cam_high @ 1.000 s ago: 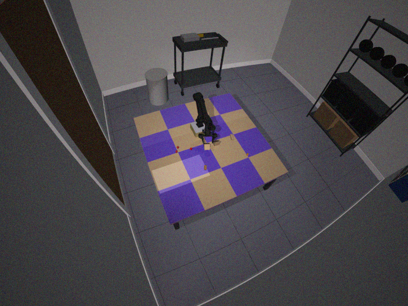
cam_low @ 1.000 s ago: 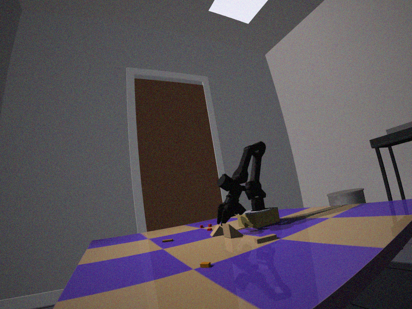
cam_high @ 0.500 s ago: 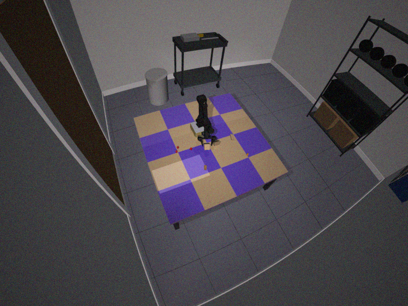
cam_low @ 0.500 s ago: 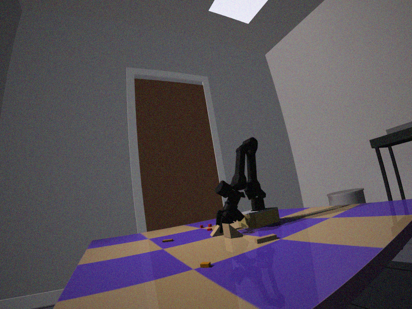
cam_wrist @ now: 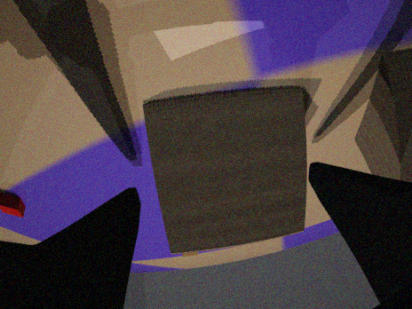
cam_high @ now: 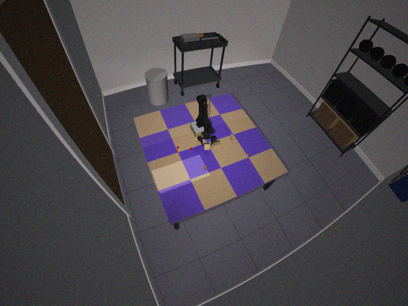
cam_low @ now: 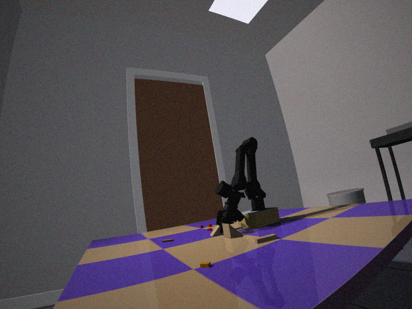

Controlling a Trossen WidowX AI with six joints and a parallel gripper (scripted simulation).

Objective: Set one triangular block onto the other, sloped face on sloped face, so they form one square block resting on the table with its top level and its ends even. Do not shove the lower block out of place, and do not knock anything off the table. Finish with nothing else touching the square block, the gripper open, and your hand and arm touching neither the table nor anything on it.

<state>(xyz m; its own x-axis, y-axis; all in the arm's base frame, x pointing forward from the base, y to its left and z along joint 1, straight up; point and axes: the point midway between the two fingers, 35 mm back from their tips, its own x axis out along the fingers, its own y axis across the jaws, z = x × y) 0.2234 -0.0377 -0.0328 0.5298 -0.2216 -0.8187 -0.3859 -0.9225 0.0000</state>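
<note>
Right now my gripper tip is 1 cm below the triangular block. Also, from my gripper tip: tan plank 31 cm to the left, 1 cm ahead; orange piece 34 cm to the left, 28 cm ahead, 1 cm below; brown piece 21 cm ahead, 14 cm to the right, 1 cm below.
</note>
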